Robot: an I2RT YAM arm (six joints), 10 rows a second.
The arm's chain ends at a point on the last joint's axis. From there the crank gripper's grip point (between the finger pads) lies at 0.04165 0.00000 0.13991 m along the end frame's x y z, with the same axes.
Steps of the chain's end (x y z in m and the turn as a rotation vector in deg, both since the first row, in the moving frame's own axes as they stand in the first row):
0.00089 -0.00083 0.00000 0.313 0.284 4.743
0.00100 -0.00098 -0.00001 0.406 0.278 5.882
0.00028 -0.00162 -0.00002 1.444 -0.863 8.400
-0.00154 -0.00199 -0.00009 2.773 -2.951 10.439
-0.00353 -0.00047 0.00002 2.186 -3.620 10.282
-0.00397 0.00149 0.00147 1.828 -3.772 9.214
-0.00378 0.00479 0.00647 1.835 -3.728 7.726
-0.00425 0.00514 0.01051 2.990 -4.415 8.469
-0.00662 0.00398 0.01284 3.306 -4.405 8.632
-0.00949 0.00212 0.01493 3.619 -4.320 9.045
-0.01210 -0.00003 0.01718 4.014 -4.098 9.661
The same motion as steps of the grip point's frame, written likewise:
0.00147 0.00188 -0.00020 0.313 0.284 4.743
0.00151 0.00233 -0.00020 0.406 0.278 5.882
-0.00201 0.00079 0.00062 1.444 -0.863 8.400
-0.00883 -0.00188 0.00188 2.773 -2.951 10.439
-0.01259 0.00081 0.00240 2.186 -3.620 10.282
-0.01340 0.00293 0.00393 1.828 -3.772 9.214
-0.01301 0.00527 0.00889 1.835 -3.728 7.726
-0.01502 0.00312 0.01326 2.990 -4.415 8.469
-0.01731 0.00129 0.01556 3.306 -4.405 8.632
-0.01992 -0.00106 0.01758 3.619 -4.320 9.045
-0.02192 -0.00374 0.01969 4.014 -4.098 9.661

